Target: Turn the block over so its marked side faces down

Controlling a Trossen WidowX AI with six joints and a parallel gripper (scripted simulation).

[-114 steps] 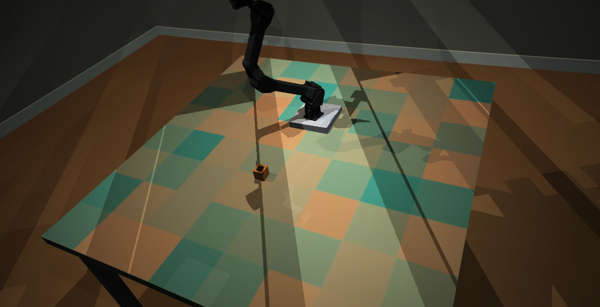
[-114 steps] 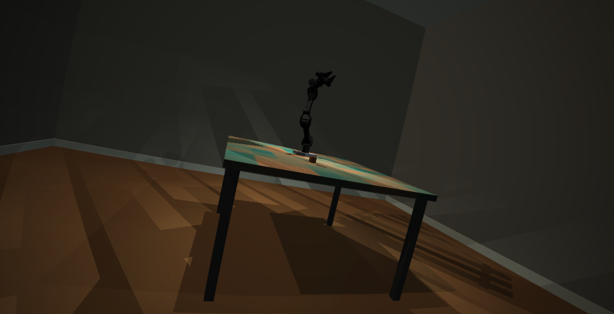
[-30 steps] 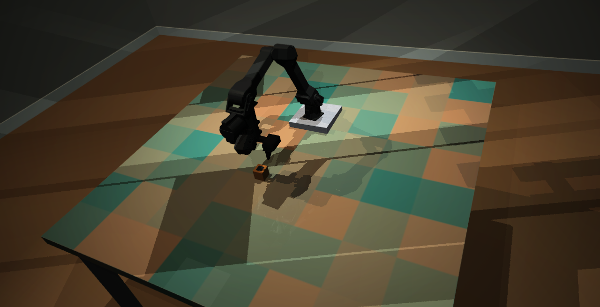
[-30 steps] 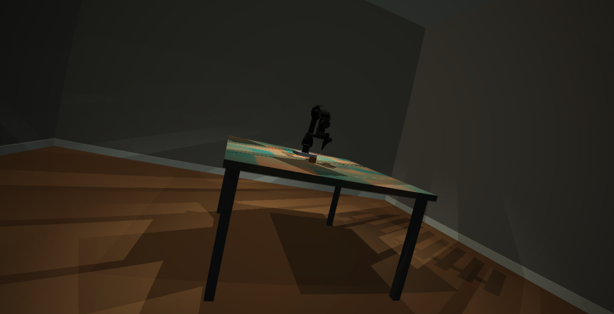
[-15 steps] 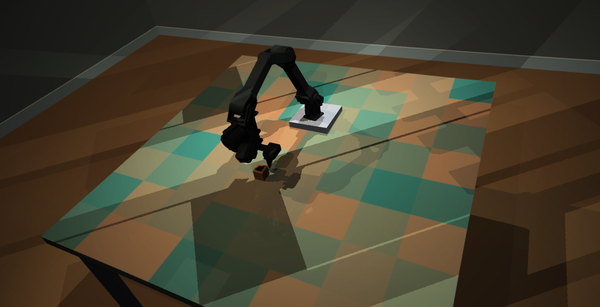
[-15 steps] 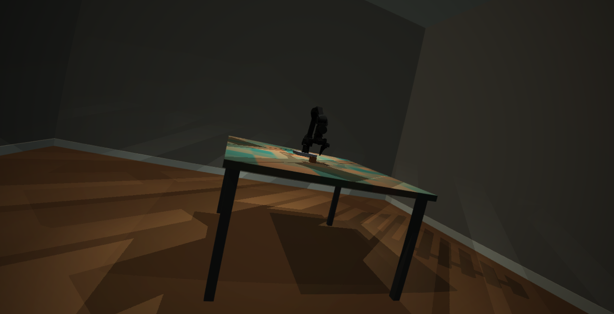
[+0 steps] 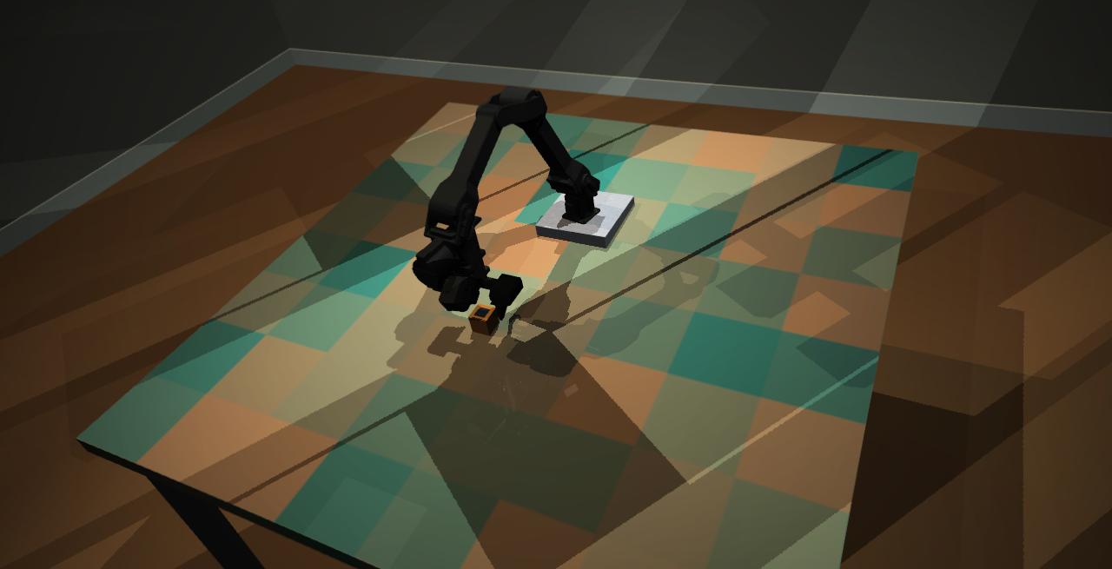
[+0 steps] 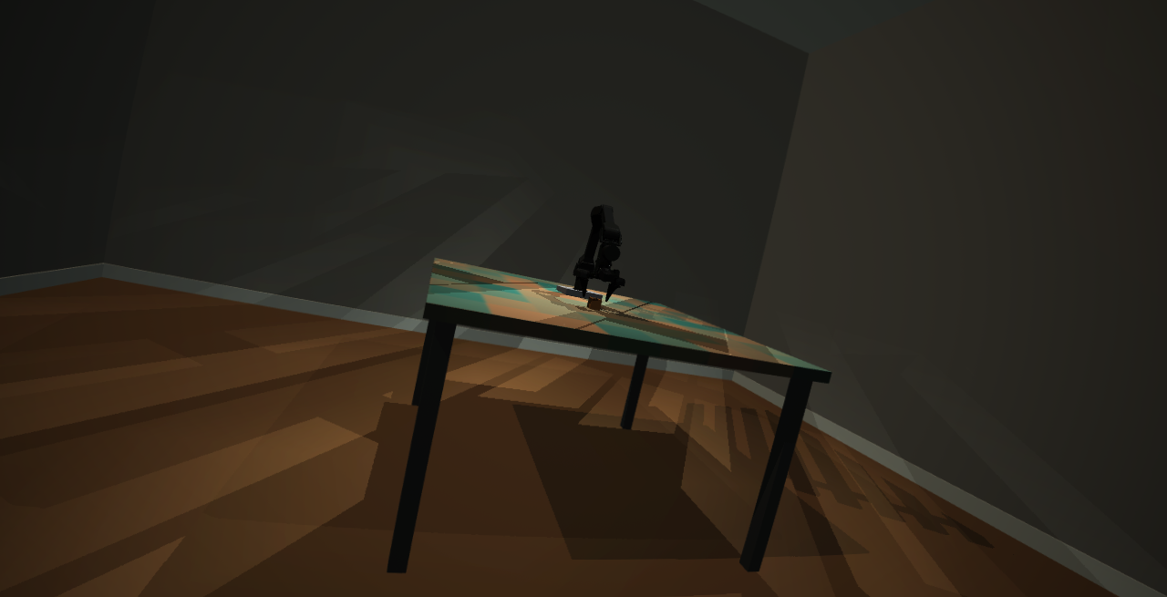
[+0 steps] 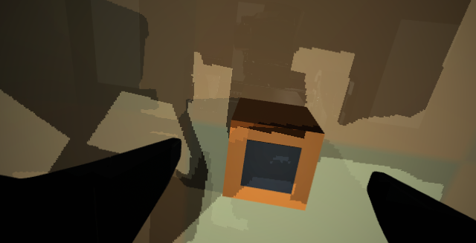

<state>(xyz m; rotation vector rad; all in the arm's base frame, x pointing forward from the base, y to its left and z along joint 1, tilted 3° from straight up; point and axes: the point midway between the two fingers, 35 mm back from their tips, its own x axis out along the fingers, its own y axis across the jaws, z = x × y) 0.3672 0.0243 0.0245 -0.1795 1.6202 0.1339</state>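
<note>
Right now my gripper tip is 1 cm above the orange block.
</note>
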